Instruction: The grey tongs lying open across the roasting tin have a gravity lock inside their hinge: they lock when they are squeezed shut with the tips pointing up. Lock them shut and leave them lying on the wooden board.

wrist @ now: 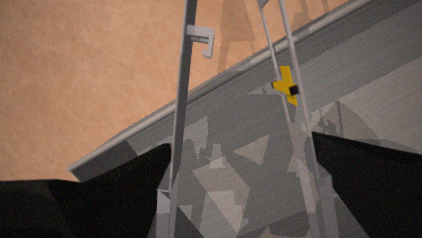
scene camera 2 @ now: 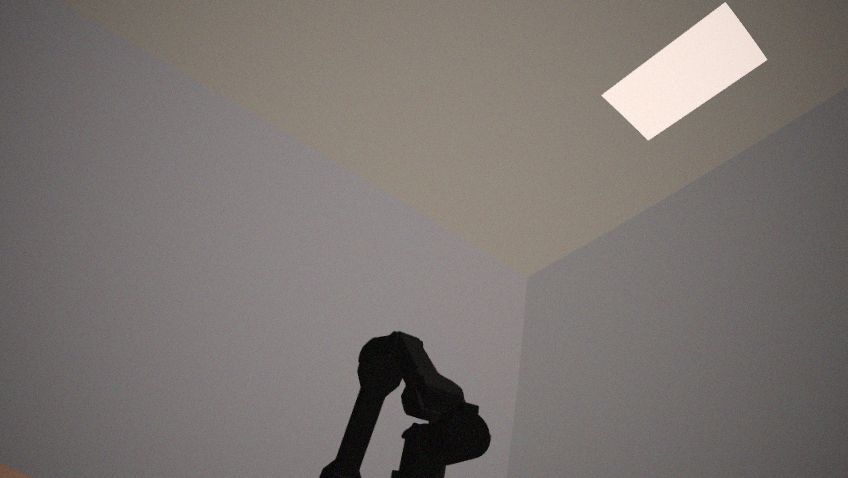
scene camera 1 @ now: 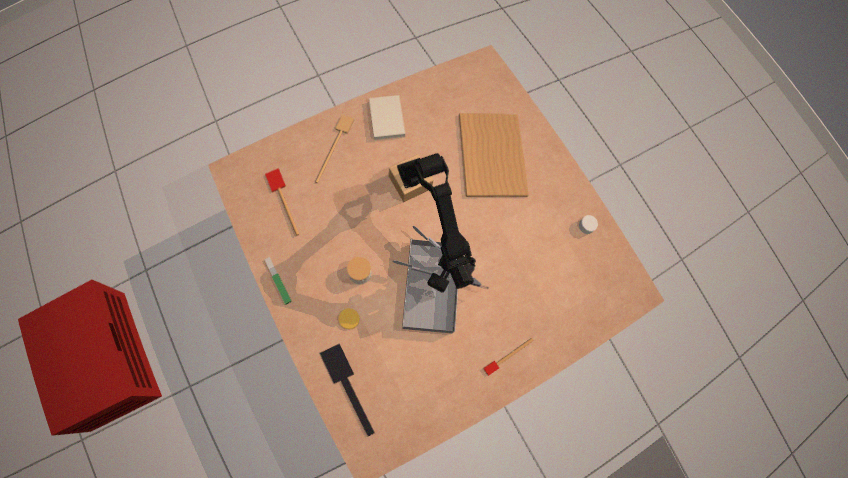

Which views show the black spatula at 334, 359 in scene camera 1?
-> Scene camera 1 only.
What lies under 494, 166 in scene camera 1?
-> A wooden board.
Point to a cream block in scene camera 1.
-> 387, 122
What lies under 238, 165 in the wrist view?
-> A grey roasting tin.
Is my gripper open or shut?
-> Open.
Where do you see a grey roasting tin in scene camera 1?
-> At 425, 309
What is my gripper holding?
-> Nothing.
